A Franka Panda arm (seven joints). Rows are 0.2 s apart.
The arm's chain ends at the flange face. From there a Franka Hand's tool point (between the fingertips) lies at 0.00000 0.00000 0.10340 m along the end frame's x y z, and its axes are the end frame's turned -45 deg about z.
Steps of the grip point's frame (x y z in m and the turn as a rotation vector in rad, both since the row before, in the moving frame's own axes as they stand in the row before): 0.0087, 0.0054, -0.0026, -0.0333, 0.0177, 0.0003; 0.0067, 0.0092, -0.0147, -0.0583, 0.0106, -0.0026; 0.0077, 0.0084, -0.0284, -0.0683, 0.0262, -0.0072; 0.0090, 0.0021, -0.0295, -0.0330, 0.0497, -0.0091; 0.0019, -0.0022, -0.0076, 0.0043, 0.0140, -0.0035; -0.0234, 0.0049, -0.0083, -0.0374, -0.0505, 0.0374
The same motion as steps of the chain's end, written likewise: 0.0062, -0.0035, -0.0025, -0.0110, 0.0361, 0.0003; 0.0062, -0.0017, -0.0145, -0.0337, 0.0487, -0.0026; 0.0045, -0.0026, -0.0281, -0.0298, 0.0668, -0.0072; 0.0018, -0.0036, -0.0293, 0.0118, 0.0585, -0.0091; -0.0009, -0.0016, -0.0076, 0.0129, 0.0069, -0.0035; -0.0120, 0.0136, -0.0081, -0.0622, -0.0093, 0.0374
